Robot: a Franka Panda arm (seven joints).
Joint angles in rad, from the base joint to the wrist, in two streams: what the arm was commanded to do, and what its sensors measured. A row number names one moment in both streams.
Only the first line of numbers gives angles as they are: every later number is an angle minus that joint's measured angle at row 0.
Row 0, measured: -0.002, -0.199, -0.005, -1.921, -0.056, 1.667, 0.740
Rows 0 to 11, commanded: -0.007, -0.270, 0.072, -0.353, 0.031, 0.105, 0.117; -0.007, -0.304, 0.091, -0.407, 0.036, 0.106, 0.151; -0.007, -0.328, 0.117, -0.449, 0.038, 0.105, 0.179; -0.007, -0.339, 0.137, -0.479, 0.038, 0.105, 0.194; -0.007, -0.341, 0.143, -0.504, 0.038, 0.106, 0.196; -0.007, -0.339, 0.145, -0.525, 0.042, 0.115, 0.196; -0.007, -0.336, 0.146, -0.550, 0.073, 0.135, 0.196; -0.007, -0.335, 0.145, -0.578, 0.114, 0.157, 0.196; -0.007, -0.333, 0.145, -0.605, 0.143, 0.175, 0.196; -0.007, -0.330, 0.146, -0.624, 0.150, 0.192, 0.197; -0.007, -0.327, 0.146, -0.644, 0.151, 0.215, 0.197; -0.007, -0.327, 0.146, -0.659, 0.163, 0.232, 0.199
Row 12, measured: -0.001, -0.322, 0.142, -0.603, 0.128, 0.174, 0.189
